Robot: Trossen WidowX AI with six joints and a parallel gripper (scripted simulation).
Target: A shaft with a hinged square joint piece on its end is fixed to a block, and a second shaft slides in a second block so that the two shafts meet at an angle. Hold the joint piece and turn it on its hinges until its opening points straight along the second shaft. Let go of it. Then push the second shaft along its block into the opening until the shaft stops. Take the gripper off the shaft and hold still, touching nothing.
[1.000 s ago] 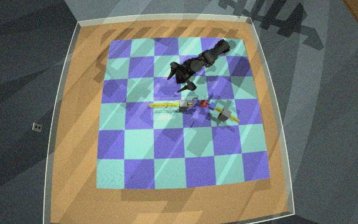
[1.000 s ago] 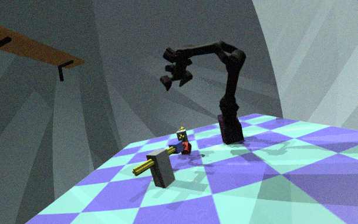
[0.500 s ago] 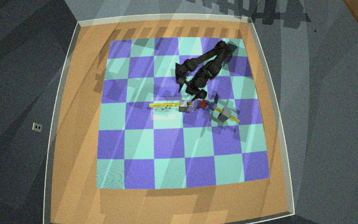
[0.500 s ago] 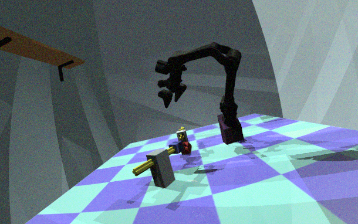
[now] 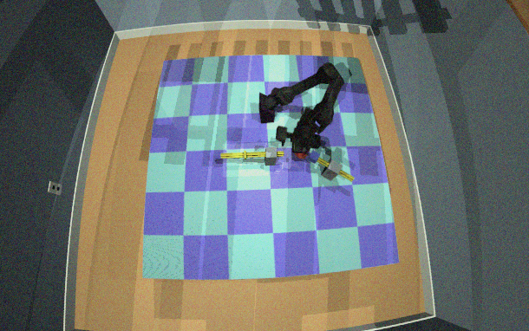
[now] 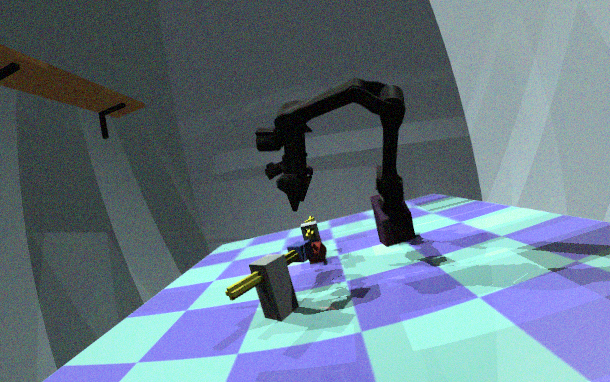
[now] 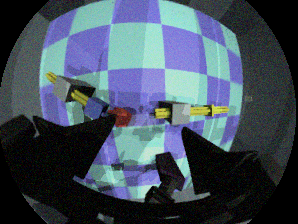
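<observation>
The reddish joint piece lies 10 mm behind my gripper tip, 70 mm to the left of it and 120 mm below it.
</observation>
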